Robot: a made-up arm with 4 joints.
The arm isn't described. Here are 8 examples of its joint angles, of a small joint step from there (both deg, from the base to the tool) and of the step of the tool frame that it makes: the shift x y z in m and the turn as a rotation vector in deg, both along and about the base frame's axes.
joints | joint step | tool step
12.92 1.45 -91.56 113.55 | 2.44 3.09 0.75 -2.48 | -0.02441 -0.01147 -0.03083 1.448 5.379 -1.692
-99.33 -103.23 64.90 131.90 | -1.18 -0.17 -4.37 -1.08 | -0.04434 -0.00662 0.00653 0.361 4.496 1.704
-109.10 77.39 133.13 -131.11 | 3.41 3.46 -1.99 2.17 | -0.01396 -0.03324 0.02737 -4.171 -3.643 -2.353
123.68 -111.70 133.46 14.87 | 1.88 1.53 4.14 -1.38 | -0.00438 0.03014 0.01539 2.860 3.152 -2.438
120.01 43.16 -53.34 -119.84 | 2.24 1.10 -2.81 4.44 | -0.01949 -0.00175 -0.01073 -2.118 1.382 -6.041
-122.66 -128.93 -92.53 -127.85 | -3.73 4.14 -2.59 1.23 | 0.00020 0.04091 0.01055 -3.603 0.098 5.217
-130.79 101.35 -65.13 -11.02 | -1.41 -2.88 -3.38 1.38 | 0.01462 0.01937 -0.03692 5.375 0.184 1.455
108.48 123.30 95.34 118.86 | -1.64 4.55 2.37 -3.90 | -0.02982 -0.02840 0.00106 0.136 -1.795 -0.099
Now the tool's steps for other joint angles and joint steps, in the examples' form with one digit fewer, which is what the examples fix.
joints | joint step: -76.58 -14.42 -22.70 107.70 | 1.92 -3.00 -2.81 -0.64
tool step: 0.0224 0.0471 0.0176 2.70 -0.48 -4.78
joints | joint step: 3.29 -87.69 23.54 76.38 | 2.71 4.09 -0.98 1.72
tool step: -0.0069 -0.0101 -0.0209 1.48 4.66 -1.20
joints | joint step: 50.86 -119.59 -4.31 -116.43 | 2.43 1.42 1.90 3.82
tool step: -0.0017 -0.0295 -0.0169 -1.21 3.50 -0.01
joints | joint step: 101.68 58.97 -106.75 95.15 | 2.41 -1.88 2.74 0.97
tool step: 0.0169 -0.0247 0.0009 -3.23 -1.51 -0.74
